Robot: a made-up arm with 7 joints. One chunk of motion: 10 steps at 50 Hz.
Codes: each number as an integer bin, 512 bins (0 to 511) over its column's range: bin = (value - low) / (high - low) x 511, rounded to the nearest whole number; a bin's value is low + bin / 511 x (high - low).
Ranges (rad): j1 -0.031..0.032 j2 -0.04..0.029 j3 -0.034..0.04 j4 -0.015..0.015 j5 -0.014..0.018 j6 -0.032..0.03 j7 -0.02..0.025
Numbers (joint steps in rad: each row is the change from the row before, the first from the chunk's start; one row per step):
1: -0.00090 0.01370 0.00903 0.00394 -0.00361 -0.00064 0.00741
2: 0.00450 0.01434 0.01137 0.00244 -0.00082 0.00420 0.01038
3: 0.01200 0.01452 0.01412 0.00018 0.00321 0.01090 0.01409
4: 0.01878 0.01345 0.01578 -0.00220 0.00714 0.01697 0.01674
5: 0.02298 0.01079 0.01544 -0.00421 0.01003 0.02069 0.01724
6: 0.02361 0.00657 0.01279 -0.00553 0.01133 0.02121 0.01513
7: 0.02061 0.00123 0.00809 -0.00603 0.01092 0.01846 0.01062
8: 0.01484 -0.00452 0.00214 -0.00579 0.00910 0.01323 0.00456
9: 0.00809 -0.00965 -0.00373 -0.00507 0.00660 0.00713 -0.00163
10: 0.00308 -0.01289 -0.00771 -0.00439 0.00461 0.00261 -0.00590
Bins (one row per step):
1: 244 398 297 323 166 258 311
2: 288 402 313 297 210 298 345
3: 349 404 332 259 275 354 387
4: 404 396 344 218 338 404 417
5: 438 376 341 184 384 434 423
6: 443 345 323 161 404 439 399
7: 419 305 291 153 398 416 348
8: 372 263 250 157 369 373 279
9: 317 225 209 169 329 323 209
10: 276 201 182 181 297 285 160

